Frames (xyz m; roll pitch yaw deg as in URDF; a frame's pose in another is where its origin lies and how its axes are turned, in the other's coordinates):
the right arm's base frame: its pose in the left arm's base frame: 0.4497 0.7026 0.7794 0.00 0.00 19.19
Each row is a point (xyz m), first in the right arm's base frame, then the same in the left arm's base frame.
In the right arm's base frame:
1: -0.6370 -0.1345 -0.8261
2: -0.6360 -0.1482 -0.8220
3: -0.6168 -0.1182 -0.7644
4: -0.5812 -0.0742 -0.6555
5: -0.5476 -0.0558 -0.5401
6: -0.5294 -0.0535 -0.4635
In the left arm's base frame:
1: -0.1077 0.3662 -0.0467
2: -0.1022 0.3536 -0.0426
3: -0.0940 0.3882 0.0150
4: -0.0748 0.4415 0.1239
5: -0.0491 0.4699 0.2393
6: -0.0327 0.4781 0.3159

